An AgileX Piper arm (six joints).
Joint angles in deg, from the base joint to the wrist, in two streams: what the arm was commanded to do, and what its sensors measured. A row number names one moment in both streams.
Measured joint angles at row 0: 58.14 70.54 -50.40 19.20 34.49 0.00
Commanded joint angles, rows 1 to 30: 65.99 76.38 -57.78 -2.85 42.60 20.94; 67.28 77.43 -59.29 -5.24 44.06 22.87; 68.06 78.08 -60.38 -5.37 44.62 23.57; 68.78 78.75 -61.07 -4.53 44.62 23.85; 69.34 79.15 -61.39 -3.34 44.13 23.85; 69.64 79.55 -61.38 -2.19 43.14 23.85; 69.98 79.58 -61.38 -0.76 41.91 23.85; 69.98 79.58 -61.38 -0.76 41.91 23.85; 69.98 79.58 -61.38 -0.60 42.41 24.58; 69.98 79.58 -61.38 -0.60 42.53 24.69; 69.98 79.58 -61.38 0.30 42.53 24.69; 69.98 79.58 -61.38 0.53 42.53 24.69; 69.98 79.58 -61.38 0.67 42.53 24.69; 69.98 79.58 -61.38 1.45 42.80 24.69; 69.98 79.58 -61.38 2.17 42.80 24.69; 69.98 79.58 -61.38 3.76 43.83 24.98; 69.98 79.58 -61.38 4.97 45.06 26.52; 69.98 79.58 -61.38 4.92 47.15 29.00; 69.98 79.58 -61.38 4.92 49.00 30.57; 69.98 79.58 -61.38 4.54 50.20 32.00; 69.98 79.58 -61.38 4.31 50.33 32.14; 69.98 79.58 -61.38 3.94 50.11 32.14; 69.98 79.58 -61.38 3.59 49.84 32.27; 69.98 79.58 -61.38 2.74 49.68 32.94; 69.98 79.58 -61.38 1.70 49.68 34.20; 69.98 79.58 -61.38 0.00 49.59 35.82; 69.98 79.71 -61.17 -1.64 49.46 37.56; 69.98 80.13 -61.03 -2.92 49.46 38.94; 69.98 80.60 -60.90 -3.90 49.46 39.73; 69.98 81.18 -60.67 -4.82 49.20 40.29
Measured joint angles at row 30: 69.96 79.73 -61.02 0.00 49.33 36.59
